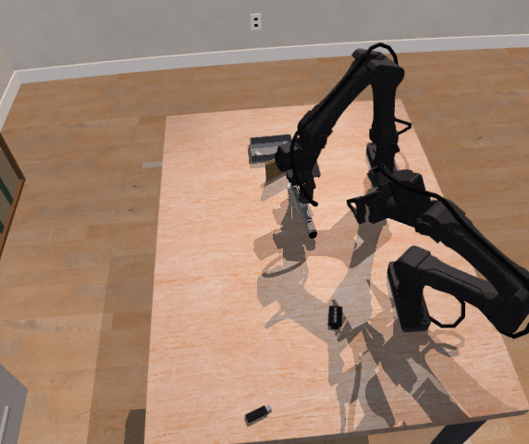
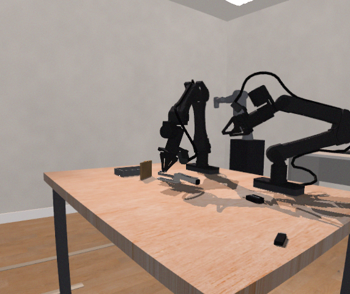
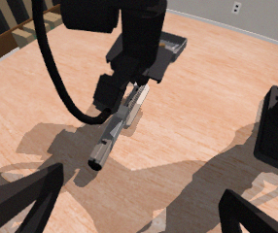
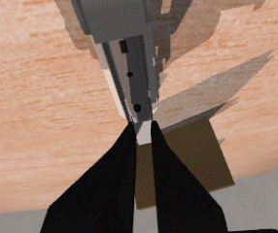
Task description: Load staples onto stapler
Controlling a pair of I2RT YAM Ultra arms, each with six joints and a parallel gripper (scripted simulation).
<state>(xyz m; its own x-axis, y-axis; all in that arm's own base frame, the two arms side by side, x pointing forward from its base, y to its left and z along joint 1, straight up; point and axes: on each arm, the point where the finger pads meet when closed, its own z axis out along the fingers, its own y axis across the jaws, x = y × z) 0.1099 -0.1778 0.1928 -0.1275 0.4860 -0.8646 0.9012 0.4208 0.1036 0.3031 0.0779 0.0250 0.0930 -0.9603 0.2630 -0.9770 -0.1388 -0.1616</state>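
Right now the stapler is 20 mm behind my right hand, 80 mm to the left of it and 30 mm below it. From my right hand the other things lie so: staple stick (10 mm to the right, 10 mm below); then brown block (50 mm ahead, 90 mm to the right, 10 mm below); then grey tray (80 mm ahead, 200 mm to the right, 30 mm below).
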